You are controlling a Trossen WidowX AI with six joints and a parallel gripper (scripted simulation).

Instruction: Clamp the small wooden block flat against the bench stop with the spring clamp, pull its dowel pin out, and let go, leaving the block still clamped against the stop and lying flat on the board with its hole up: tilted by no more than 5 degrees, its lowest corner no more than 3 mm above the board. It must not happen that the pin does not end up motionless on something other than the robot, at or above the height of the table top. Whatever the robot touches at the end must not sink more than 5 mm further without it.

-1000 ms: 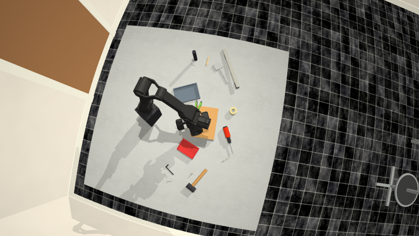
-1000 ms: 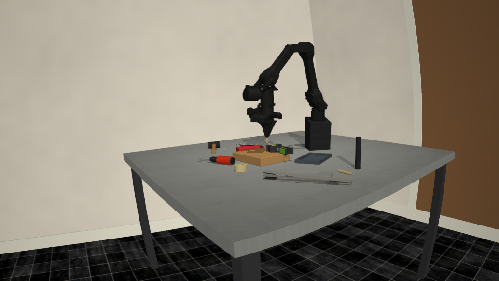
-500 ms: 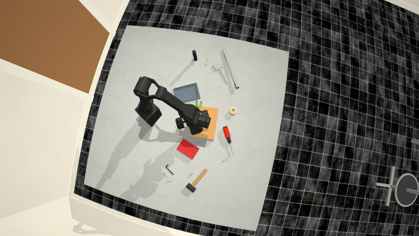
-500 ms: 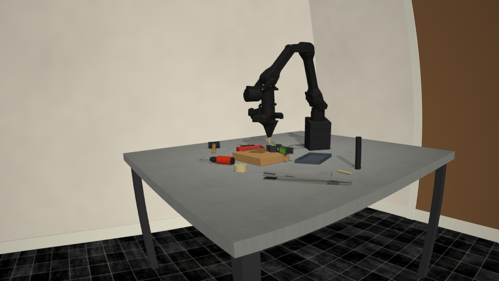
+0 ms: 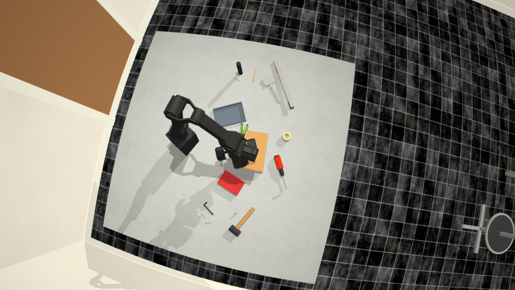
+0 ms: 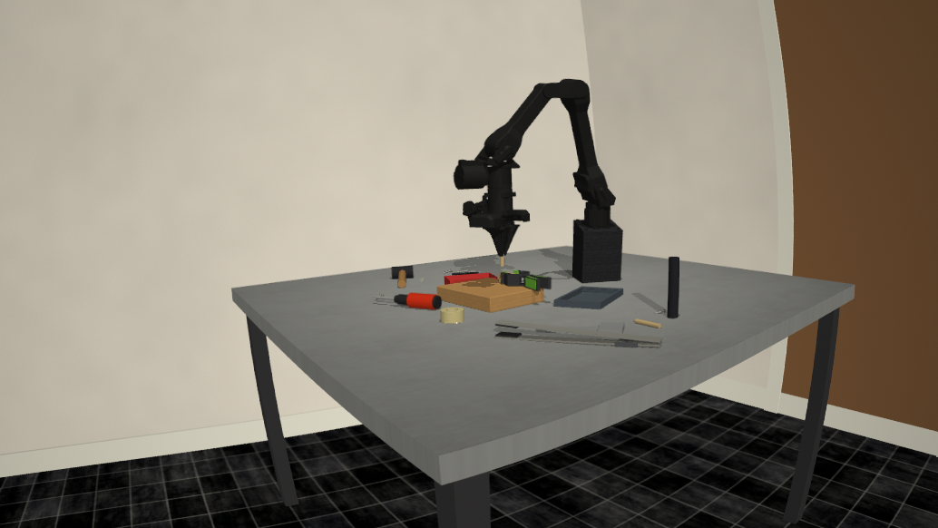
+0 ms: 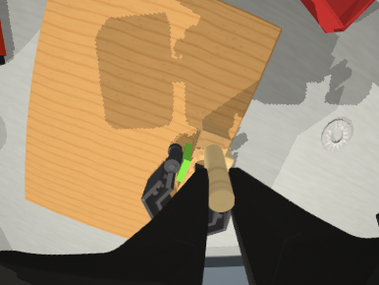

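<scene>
Right now my hand is 1 cm short of the red tray, 16 cm to the left of it and 12 cm above it. From my hand the other things lie so: small wooden block 2 cm to the left, 9 cm below; dowel pin 4 cm below; wooden stop 2 cm behind, 2 cm to the left, 9 cm below.
</scene>
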